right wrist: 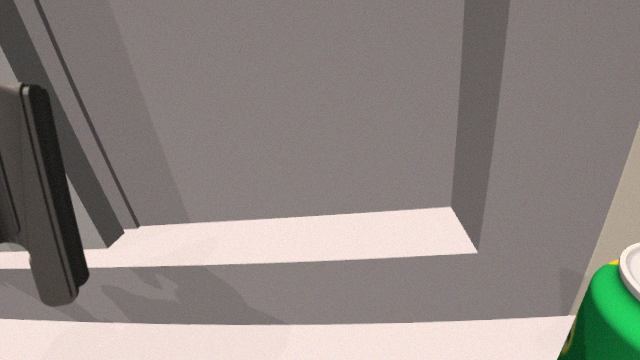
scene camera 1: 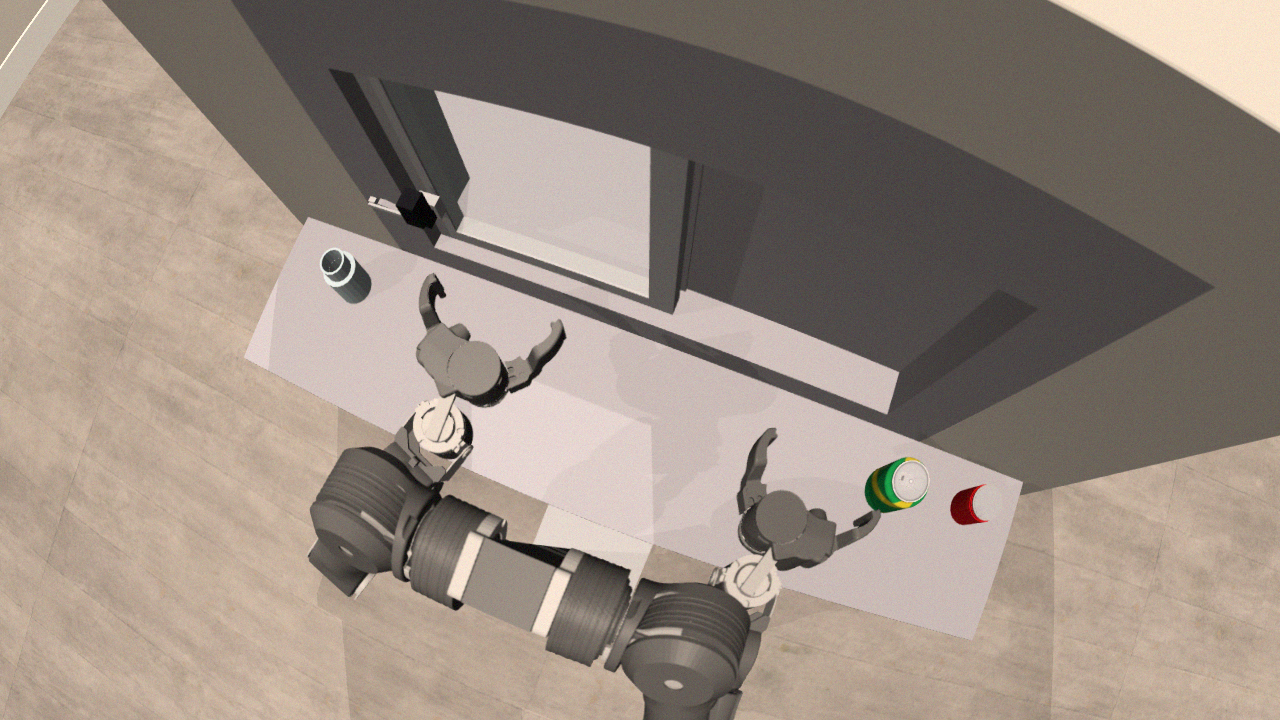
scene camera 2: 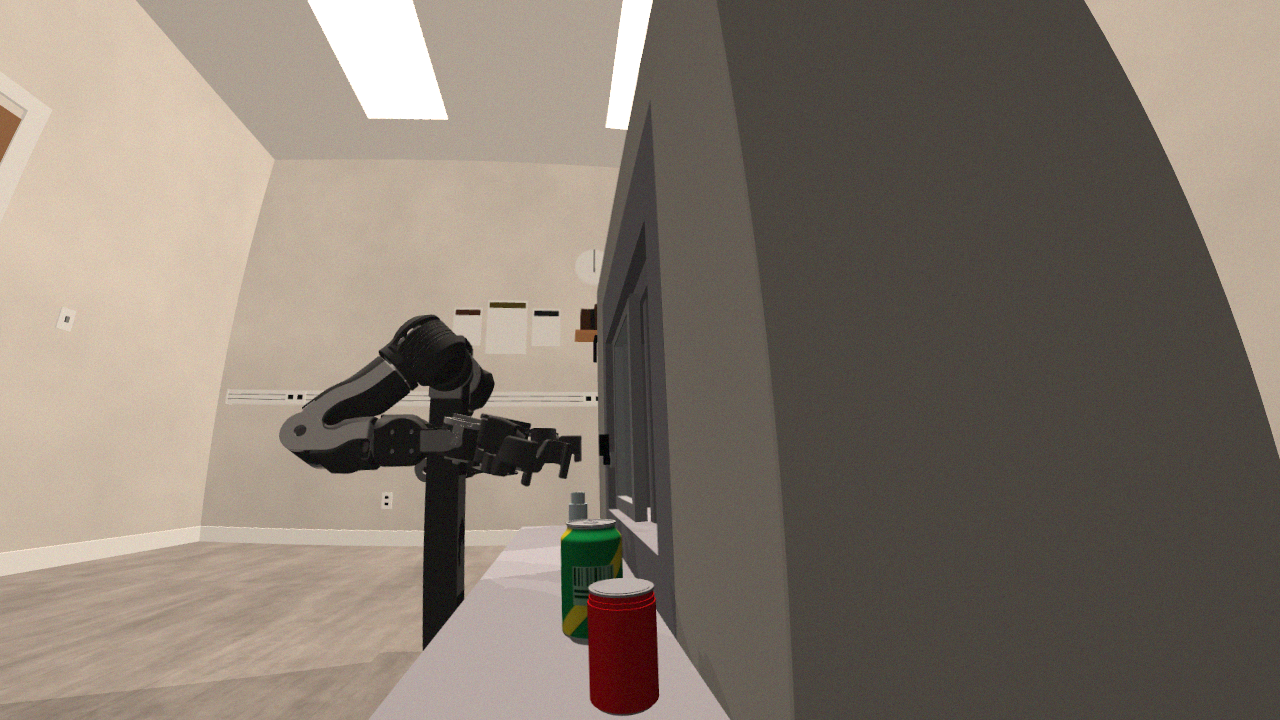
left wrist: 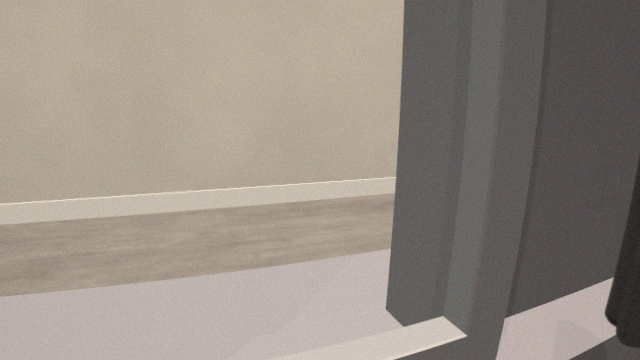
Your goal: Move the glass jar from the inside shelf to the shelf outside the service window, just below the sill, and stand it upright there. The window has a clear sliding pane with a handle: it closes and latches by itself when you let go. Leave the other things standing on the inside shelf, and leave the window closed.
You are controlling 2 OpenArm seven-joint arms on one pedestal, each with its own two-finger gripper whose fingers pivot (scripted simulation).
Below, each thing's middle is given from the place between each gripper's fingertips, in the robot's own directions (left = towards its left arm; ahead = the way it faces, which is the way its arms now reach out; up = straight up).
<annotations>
The red can (scene camera 2: 622, 627) lies 50 mm ahead of my right hand (scene camera 1: 821, 476), 270 mm to the right of it and 140 mm below it. From my right hand the other things lie so: black handle (scene camera 1: 412, 205): 110 mm ahead, 580 mm to the left, 40 mm above; glass jar (scene camera 1: 350, 280): 40 mm ahead, 690 mm to the left, 140 mm below.
Now: left hand (scene camera 1: 497, 302) 60 mm short of the black handle and 180 mm to the right of it. Also, from my left hand: glass jar 10 mm behind, 290 mm to the left, 180 mm below; red can 670 mm to the right, 180 mm below.
</annotations>
